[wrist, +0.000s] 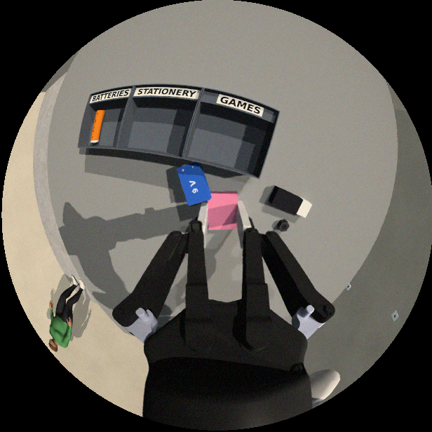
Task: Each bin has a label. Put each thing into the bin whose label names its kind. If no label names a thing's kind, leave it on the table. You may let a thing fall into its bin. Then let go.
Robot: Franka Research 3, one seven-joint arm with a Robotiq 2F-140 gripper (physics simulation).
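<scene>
My gripper [222,209] is shut on a pink block [223,210], with one finger at its left side and one at its right. A blue 9 V battery [194,185] lies at the block's upper left, close to the left fingertip. The dark tray has three bins in a row: the BATTERIES bin [111,127] holds an orange cylindrical battery [97,126], the STATIONERY bin [151,131] is in the middle, and the GAMES bin [224,145] is on the right. A black block with a white end [287,200] lies right of the gripper.
A small dark hex nut [283,225] lies on the table [320,125], right of the fingers and below the black and white block. The tray's near wall stands just beyond the blue battery. A figure in a green top [61,330] shows at the lower left, beyond the table.
</scene>
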